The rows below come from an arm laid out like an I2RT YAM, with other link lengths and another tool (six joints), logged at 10 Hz.
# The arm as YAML. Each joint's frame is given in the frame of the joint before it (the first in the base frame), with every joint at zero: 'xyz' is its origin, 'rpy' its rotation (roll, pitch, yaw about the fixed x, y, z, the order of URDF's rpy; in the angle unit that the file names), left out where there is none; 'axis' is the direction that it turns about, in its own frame. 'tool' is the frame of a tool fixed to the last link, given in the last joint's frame.
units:
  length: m
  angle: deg
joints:
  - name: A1
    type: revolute
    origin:
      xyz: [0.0, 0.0, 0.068]
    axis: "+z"
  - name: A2
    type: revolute
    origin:
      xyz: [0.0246, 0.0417, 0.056]
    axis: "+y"
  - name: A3
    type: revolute
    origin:
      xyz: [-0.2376, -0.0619, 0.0]
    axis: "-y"
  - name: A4
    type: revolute
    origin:
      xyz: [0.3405, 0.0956, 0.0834]
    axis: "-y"
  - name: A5
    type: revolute
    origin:
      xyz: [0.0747, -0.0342, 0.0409]
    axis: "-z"
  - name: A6
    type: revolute
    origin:
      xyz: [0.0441, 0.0, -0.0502]
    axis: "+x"
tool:
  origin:
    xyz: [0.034, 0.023, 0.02]
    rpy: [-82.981, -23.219, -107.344]
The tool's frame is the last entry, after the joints.
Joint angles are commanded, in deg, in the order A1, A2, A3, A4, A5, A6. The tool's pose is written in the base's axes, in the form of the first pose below.
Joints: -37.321 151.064 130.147 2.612 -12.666 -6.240
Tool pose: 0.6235 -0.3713 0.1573 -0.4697 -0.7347 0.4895 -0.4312 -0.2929 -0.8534
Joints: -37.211 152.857 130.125 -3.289 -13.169 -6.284
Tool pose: 0.6208 -0.3667 0.1214 -0.4111 -0.7795 0.4726 -0.5171 -0.2276 -0.8251
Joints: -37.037 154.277 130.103 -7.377 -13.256 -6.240
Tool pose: 0.6180 -0.3618 0.0948 -0.3725 -0.8087 0.4553 -0.5781 -0.1815 -0.7955
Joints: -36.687 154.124 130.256 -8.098 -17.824 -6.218
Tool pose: 0.6207 -0.3515 0.0982 -0.3198 -0.8509 0.4168 -0.5486 -0.1923 -0.8136
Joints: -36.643 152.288 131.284 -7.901 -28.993 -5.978
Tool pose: 0.6229 -0.3376 0.1342 -0.2110 -0.9148 0.3443 -0.4265 -0.2307 -0.8745
